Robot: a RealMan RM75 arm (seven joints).
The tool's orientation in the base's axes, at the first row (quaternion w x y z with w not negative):
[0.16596 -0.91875 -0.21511 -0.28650]
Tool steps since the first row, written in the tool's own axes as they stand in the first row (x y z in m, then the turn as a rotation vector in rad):
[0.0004 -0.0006 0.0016 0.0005 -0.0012 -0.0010]
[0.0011 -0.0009 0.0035 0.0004 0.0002 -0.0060]
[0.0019 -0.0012 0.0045 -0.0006 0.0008 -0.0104]
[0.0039 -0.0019 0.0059 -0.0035 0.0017 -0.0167]
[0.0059 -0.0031 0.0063 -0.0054 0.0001 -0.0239]
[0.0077 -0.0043 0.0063 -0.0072 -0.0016 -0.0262]
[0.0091 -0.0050 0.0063 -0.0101 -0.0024 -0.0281]
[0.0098 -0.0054 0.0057 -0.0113 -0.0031 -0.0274]
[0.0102 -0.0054 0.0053 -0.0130 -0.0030 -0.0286]
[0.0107 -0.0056 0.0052 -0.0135 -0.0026 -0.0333]
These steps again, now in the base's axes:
[0.0007 0.0013 -0.0009 -0.0007 0.0007 0.0013]
[0.0020 0.0026 -0.0019 -0.0023 -0.0026 0.0049]
[0.0029 0.0035 -0.0022 -0.0048 -0.0053 0.0076]
[0.0047 0.0053 -0.0019 -0.0094 -0.0097 0.0106]
[0.0057 0.0071 -0.0008 -0.0148 -0.0119 0.0154]
[0.0065 0.0087 0.0005 -0.0181 -0.0120 0.0164]
[0.0072 0.0097 0.0014 -0.0215 -0.0130 0.0163]
[0.0072 0.0100 0.0024 -0.0224 -0.0125 0.0152]
[0.0073 0.0099 0.0029 -0.0241 -0.0136 0.0151]
[0.0076 0.0102 0.0034 -0.0265 -0.0161 0.0184]

